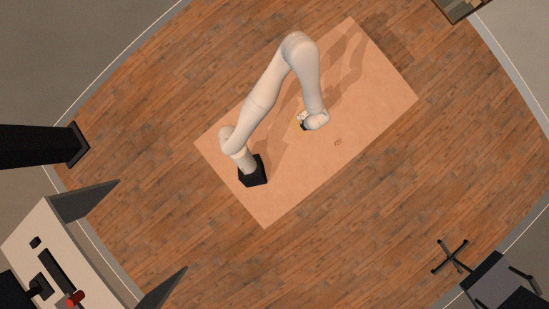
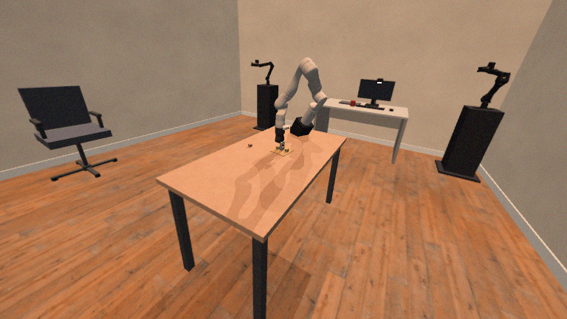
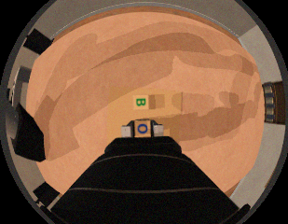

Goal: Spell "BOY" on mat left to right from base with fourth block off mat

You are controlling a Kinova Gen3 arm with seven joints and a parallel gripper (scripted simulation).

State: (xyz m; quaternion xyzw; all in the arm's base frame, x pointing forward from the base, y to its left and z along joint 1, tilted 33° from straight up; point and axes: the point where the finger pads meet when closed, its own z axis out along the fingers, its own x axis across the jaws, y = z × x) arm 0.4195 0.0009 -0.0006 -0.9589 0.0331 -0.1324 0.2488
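My hand is 2 cm above the mat.
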